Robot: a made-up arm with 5 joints. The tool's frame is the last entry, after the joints.
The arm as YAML. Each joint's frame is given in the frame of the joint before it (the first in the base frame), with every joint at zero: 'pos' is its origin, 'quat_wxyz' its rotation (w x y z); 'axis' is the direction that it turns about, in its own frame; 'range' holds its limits. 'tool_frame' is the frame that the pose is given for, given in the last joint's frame.
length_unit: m
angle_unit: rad
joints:
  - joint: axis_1
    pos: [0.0, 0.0, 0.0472]
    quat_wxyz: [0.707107, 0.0, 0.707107, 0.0]
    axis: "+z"
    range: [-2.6, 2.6]
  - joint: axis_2
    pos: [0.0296, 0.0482, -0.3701]
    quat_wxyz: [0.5, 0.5, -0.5, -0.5]
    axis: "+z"
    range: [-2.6, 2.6]
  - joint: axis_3
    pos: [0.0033, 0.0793, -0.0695]
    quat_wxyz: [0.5, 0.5, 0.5, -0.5]
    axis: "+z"
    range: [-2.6, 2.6]
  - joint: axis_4
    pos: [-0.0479, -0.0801, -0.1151]
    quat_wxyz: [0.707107, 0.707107, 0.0, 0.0]
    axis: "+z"
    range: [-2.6, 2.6]
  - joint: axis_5
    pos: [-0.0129, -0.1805, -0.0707]
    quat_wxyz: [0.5, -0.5, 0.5, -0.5]
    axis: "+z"
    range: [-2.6, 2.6]
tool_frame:
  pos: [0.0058, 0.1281, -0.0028]
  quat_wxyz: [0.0, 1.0, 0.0, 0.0]
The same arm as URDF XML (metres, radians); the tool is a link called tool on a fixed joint. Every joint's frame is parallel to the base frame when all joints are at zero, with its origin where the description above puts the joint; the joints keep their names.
<robot name="arm">
  <joint name="axis_1" type="revolute">
    <parent link="base"/>
    <child link="link1"/>
    <origin xyz="0 0 0.0472"/>
    <axis xyz="1 0 0"/>
    <limit lower="-2.6" upper="2.6"/>
  </joint>
  <joint name="axis_2" type="revolute">
    <parent link="link1"/>
    <child link="link2"/>
    <origin xyz="-0.3701 0.0482 -0.0296"/>
    <axis xyz="0 0 1"/>
    <limit lower="-2.6" upper="2.6"/>
  </joint>
  <joint name="axis_3" type="revolute">
    <parent link="link2"/>
    <child link="link3"/>
    <origin xyz="0.0793 -0.0033 -0.0695"/>
    <axis xyz="-1 0 0"/>
    <limit lower="-2.6" upper="2.6"/>
  </joint>
  <joint name="axis_4" type="revolute">
    <parent link="link3"/>
    <child link="link4"/>
    <origin xyz="0.1151 0.0801 0.0479"/>
    <axis xyz="0 1 0"/>
    <limit lower="-2.6" upper="2.6"/>
  </joint>
  <joint name="axis_5" type="revolute">
    <parent link="link4"/>
    <child link="link5"/>
    <origin xyz="0.1805 -0.0707 0.0129"/>
    <axis xyz="0 0 -1"/>
    <limit lower="-2.6" upper="2.6"/>
  </joint>
  <joint name="tool_fixed" type="fixed">
    <parent link="link5"/>
    <child link="tool"/>
    <origin xyz="0.0058 -0.1281 0.0028"/>
  </joint>
  <link name="base"/>
  <link name="link1"/>
  <link name="link2"/>
  <link name="link3"/>
  <link name="link4"/>
  <link name="link5"/>
  <link name="tool"/>
</robot>

